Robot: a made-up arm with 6 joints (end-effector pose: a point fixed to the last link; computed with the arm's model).
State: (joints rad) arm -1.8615 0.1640 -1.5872 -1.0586 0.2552 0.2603
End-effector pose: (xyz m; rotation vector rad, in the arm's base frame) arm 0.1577 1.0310 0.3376 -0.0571 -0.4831 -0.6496
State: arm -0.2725 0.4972 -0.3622 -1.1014 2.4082 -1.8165
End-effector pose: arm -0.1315 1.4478 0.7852 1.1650 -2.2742 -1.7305
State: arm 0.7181 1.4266 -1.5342 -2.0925 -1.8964 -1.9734
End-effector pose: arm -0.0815 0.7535 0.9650 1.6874 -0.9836 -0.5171
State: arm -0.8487 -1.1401 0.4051 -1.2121 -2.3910 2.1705
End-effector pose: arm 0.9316 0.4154 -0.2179 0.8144 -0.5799 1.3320
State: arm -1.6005 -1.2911 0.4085 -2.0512 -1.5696 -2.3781
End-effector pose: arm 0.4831 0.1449 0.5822 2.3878 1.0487 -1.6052
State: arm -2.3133 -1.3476 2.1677 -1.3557 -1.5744 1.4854
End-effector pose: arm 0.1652 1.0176 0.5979 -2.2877 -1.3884 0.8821
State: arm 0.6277 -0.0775 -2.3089 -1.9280 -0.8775 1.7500
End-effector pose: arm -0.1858 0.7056 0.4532 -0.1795 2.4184 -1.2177
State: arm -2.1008 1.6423 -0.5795 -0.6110 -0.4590 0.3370
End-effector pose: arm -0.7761 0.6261 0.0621 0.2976 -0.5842 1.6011
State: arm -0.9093 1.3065 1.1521 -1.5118 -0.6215 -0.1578
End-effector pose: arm -0.2020 0.2058 0.6590 2.6113 0.1999 -0.1654
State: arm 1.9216 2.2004 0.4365 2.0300 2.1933 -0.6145
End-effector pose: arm 0.0813 0.2265 0.1403 0.9185 -2.2557 -1.5233
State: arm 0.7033 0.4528 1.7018 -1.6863 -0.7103 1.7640
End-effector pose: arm 0.3893 0.5519 0.3922 0.7444 -1.2159 -0.0198
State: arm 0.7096 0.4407 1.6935 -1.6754 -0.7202 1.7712
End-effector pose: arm 0.3957 0.5573 0.3868 0.7437 -1.2001 0.0094
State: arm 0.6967 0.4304 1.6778 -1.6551 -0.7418 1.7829
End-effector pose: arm 0.4046 0.5635 0.3875 0.7516 -1.1973 0.0606
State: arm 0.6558 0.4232 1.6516 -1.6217 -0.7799 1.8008
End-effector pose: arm 0.4167 0.5713 0.3974 0.7710 -1.2131 0.1429
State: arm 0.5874 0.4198 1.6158 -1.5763 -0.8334 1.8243
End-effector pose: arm 0.4308 0.5819 0.4180 0.7994 -1.2465 0.2550
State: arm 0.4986 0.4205 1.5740 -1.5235 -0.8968 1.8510
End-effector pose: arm 0.4435 0.5960 0.4481 0.8315 -1.2922 0.3874
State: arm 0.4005 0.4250 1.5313 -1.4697 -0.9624 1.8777
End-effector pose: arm 0.4515 0.6128 0.4848 0.8614 -1.3429 0.5258
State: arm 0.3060 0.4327 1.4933 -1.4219 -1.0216 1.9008
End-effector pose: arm 0.4529 0.6296 0.5228 0.8853 -1.3920 0.6525
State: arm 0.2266 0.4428 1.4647 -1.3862 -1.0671 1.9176
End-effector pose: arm 0.4482 0.6425 0.5567 0.9018 -1.4356 0.7512
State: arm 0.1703 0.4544 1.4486 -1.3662 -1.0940 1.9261
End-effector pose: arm 0.4399 0.6482 0.5827 0.9118 -1.4719 0.8099
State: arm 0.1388 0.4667 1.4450 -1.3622 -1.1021 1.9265
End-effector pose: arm 0.4307 0.6457 0.5991 0.9174 -1.5013 0.8262
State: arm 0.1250 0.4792 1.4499 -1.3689 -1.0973 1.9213
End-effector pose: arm 0.4220 0.6375 0.6084 0.9209 -1.5254 0.8127
